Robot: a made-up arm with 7 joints. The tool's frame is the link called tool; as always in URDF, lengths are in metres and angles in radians.
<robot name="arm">
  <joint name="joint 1" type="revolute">
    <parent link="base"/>
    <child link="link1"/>
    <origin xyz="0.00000 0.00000 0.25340" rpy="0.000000 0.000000 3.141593"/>
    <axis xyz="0 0 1"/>
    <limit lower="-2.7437" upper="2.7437"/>
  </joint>
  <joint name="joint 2" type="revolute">
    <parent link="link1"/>
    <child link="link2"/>
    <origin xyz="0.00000 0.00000 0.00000" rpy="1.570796 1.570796 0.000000"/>
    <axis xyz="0 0 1"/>
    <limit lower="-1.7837" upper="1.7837"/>
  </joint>
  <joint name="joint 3" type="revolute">
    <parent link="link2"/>
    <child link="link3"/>
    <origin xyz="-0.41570 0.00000 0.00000" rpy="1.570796 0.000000 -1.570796"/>
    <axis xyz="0 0 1"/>
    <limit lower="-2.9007" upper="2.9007"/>
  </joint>
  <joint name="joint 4" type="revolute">
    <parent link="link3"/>
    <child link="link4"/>
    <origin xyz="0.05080 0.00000 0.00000" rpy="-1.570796 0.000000 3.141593"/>
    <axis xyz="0 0 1"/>
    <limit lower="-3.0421" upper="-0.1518"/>
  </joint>
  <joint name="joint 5" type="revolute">
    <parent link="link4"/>
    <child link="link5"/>
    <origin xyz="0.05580 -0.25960 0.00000" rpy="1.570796 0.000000 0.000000"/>
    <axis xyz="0 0 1"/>
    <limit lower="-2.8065" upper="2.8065"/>
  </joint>
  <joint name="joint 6" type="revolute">
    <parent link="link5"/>
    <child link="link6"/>
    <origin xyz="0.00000 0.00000 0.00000" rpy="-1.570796 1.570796 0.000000"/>
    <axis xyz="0 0 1"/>
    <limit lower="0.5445" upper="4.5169"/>
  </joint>
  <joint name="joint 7" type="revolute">
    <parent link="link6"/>
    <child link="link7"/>
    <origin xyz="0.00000 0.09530 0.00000" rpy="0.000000 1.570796 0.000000"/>
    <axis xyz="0 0 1"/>
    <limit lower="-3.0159" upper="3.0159"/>
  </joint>
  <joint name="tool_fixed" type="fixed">
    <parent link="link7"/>
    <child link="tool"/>
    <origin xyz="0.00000 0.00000 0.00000" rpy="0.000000 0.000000 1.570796"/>
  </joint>
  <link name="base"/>
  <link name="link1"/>
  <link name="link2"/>
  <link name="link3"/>
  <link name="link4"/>
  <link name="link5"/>
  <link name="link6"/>
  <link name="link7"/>
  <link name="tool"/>
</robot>
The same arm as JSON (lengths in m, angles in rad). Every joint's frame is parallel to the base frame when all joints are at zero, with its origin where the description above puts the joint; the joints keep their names.
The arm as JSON. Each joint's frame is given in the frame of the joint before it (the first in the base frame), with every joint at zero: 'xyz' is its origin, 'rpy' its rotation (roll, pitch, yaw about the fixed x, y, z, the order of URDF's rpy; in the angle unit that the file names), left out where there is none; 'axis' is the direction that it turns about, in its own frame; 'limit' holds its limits. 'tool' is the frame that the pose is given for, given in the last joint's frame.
{"units": {"length": "m", "angle": "rad"}, "joints": [{"name": "joint 1", "type": "revolute", "origin": {"xyz": [0.0, 0.0, 0.2534]}, "axis": [0.0, 0.0, 1.0], "limit": {"lower": -2.7437, "upper": 2.7437}}, {"name": "joint 2", "type": "revolute", "origin": {"xyz": [0.0, 0.0, 0.0]}, "axis": [0.0, 1.0, 0.0], "limit": {"lower": -1.7837, "upper": 1.7837}}, {"name": "joint 3", "type": "revolute", "origin": {"xyz": [0.0, 0.0, 0.4157]}, "axis": [0.0, 0.0, 1.0], "limit": {"lower": -2.9007, "upper": 2.9007}}, {"name": "joint 4", "type": "revolute", "origin": {"xyz": [0.0508, 0.0, 0.0]}, "axis": [0.0, -1.0, 0.0], "limit": {"lower": -3.0421, "upper": -0.1518}}, {"name": "joint 5", "type": "revolute", "origin": {"xyz": [-0.0558, 0.0, 0.2596]}, "axis": [0.0, 0.0, 1.0], "limit": {"lower": -2.8065, "upper": 2.8065}}, {"name": "joint 6", "type": "revolute", "origin": {"xyz": [0.0, 0.0, 0.0]}, "axis": [0.0, -1.0, 0.0], "limit": {"lower": 0.5445, "upper": 4.5169}}, {"name": "joint 7", "type": "revolute", "origin": {"xyz": [0.0953, 0.0, 0.0]}, "axis": [0.0, 0.0, -1.0], "limit": {"lower": -3.0159, "upper": 3.0159}}], "tool": {"origin": {"xyz": [0.0, 0.0, 0.0], "rpy": [3.1416, 0.0, 0.0]}}}
